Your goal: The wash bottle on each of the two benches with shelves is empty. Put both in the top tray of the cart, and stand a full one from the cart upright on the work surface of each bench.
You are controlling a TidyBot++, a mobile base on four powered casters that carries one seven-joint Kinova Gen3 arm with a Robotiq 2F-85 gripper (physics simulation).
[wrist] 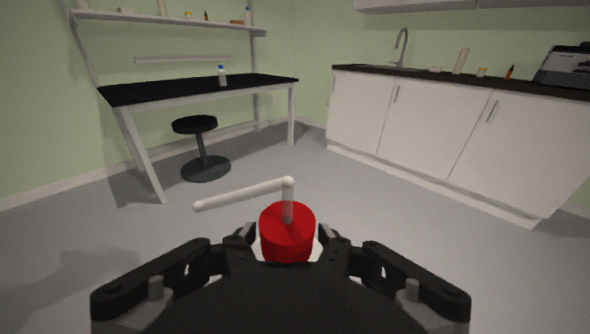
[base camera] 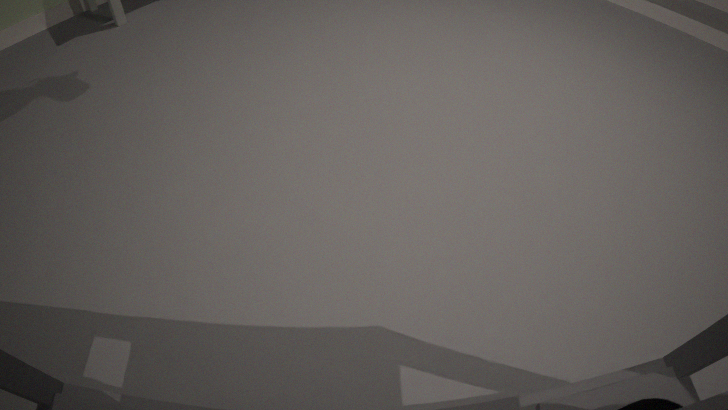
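Places are measured from the arm's base along level axes (x right, y ahead, z up), in centimetres.
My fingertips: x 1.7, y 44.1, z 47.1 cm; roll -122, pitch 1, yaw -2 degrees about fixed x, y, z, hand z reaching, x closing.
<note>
For each thing: its middle in the pictures, then the offset to it from my fingertips. "spot": a spot on its surface instead. Level surfaces: height alone.
- wash bottle, body centre: (wrist: 272, 272) dx -1.1, dy -3.2, dz -0.2 cm
- bench, surface height: dz -10.5 cm
- pale leg, surface spot: (base camera: 116, 11) spot: dx -91.6, dy +98.3, dz -80.5 cm
- white bottle, body centre: (wrist: 223, 73) dx -46.6, dy +150.0, dz -1.8 cm
- shelf, surface height: dz +33.3 cm
- grey machine, surface spot: (wrist: 560, 70) spot: dx +169.6, dy +101.6, dz +12.9 cm
- Grey floor, surface height: dz -86.7 cm
My gripper (wrist: 287, 233) is shut on a wash bottle (wrist: 286, 232) with a red cap and a bent white spout pointing left; the cap is up and the fingers and gripper body hide most of its body. A bench (wrist: 155, 91) with a black top and pale legs stands at the left in the wrist view, well ahead of the gripper; a pale leg (base camera: 116, 11) shows at the top left in the base view. A white bottle (wrist: 222, 77) with a blue cap stands upright on its work surface; no spout can be made out. The cart does not show in either view.
A shelf (wrist: 165, 20) with small items runs above the bench. A black stool (wrist: 195, 124) stands before it. White cabinets (wrist: 430, 125) with a dark counter, tap (wrist: 404, 42), small items and a grey machine (wrist: 560, 70) stand at the right. Grey floor (base camera: 356, 178) lies ahead.
</note>
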